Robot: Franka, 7 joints.
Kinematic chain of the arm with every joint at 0, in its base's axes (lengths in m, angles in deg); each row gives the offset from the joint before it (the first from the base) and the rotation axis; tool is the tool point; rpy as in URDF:
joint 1: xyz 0 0 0.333 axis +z
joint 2: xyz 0 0 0 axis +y
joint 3: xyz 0 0 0.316 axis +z
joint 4: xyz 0.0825 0 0 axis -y
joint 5: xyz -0.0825 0 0.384 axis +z
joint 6: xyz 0 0 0 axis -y
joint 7: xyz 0.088 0 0 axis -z
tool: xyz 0 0 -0.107 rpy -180 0 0
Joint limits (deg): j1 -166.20..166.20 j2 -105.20..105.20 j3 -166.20..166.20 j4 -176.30..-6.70 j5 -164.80..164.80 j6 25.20..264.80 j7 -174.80..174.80
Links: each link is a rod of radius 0.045 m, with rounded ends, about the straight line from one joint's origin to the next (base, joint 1, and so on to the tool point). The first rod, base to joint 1, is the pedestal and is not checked.
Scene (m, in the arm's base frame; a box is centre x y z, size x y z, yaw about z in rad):
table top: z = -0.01
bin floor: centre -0.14 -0.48 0 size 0.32 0.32 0.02 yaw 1.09
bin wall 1: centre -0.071 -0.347 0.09 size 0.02 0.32 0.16 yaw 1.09
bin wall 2: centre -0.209 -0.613 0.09 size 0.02 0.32 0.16 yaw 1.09
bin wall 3: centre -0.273 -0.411 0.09 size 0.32 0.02 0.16 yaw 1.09
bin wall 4: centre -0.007 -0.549 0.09 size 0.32 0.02 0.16 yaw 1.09
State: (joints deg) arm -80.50 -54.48 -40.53 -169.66 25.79 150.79 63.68
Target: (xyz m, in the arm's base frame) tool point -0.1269 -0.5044 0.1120
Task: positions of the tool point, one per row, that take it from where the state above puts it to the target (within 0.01 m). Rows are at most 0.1 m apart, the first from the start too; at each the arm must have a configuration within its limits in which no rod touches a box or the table.
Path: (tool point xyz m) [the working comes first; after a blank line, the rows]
Joints at the target: -80.97 33.82 -20.02 -128.76 22.59 155.84 63.68
Straight joint move there: clear.

1: -0.1613 -0.3281 0.3860
2: -0.1698 -0.3710 0.3646
3: -0.1694 -0.4161 0.3282
4: -0.1611 -0.4578 0.2740
5: -0.1463 -0.4894 0.2011
6: -0.1269 -0.5044 0.1120

